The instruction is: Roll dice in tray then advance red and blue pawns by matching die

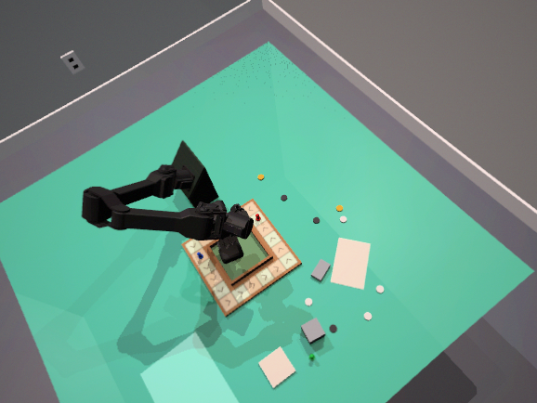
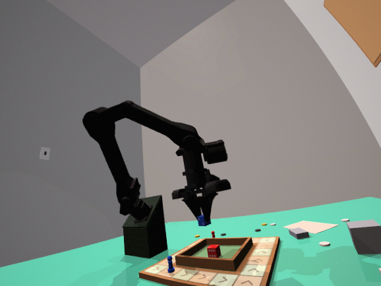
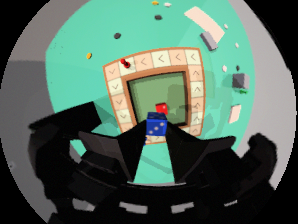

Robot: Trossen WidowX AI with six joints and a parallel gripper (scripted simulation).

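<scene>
Now: the red pawn 3 cm behind my gripper tip, 13 cm to the left of it and 7 cm below it. From my gripper tip the other things lie so: green piece (40 cm ahead, 4 cm to the right, 9 cm below); green tray floor (2 cm ahead, 1 cm to the left, 9 cm below); blue pawn (6 cm behind, 9 cm to the right, 7 cm below).
</scene>
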